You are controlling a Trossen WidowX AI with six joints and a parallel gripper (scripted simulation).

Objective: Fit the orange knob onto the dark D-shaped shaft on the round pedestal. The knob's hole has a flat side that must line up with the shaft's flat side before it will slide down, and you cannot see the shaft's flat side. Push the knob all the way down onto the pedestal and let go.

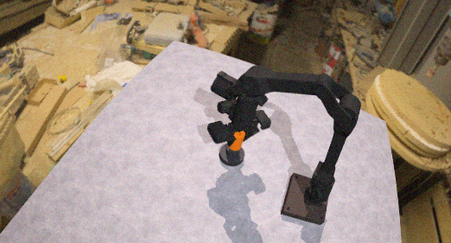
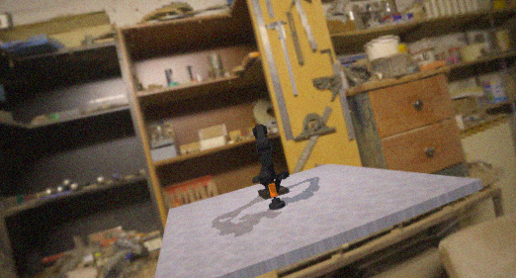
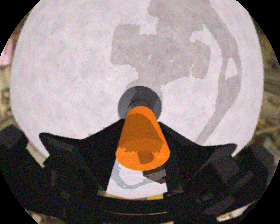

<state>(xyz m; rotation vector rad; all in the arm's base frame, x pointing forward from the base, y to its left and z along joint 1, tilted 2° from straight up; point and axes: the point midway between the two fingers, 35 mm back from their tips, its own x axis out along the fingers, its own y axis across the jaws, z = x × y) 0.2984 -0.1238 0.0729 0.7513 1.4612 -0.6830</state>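
Right now the orange knob is 2 cm above my gripper tip. From my gripper tip the other things lie so: round dark pedestal: 4 cm below.
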